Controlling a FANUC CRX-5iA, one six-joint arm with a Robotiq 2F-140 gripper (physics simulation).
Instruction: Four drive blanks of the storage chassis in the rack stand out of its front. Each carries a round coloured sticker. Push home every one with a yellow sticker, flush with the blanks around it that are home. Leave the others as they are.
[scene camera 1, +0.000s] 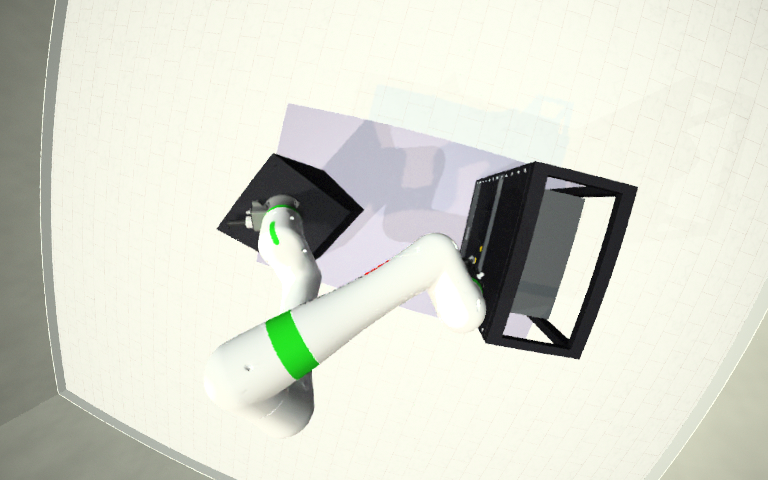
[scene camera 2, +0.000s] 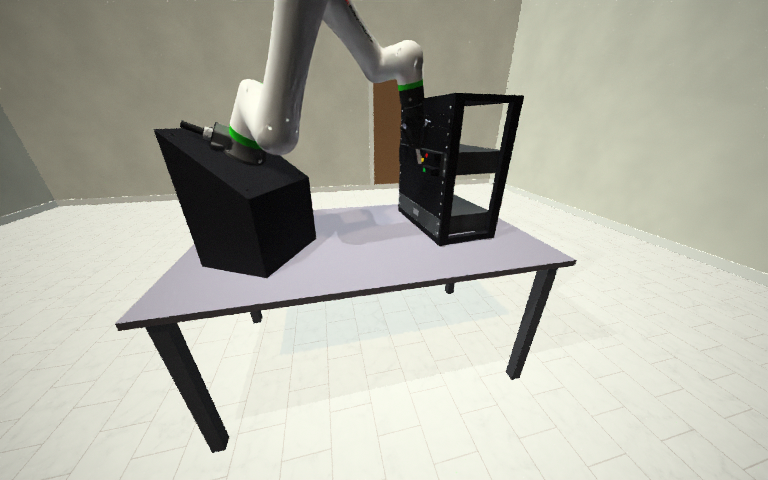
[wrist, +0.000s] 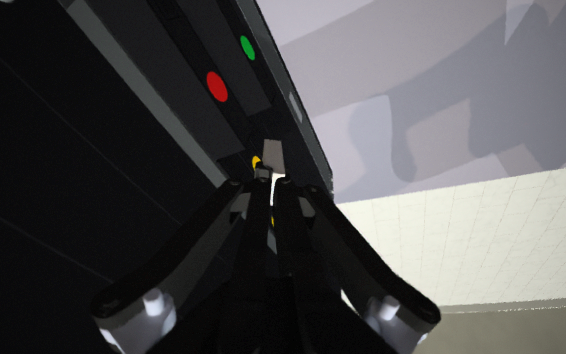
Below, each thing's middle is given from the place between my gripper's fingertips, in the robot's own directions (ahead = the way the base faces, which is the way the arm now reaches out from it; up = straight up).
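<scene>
There is the black rack (scene camera 1: 521, 235). My hand is 40 mm above it, and also 180 mm short of it and 40 mm to the right of it.
</scene>
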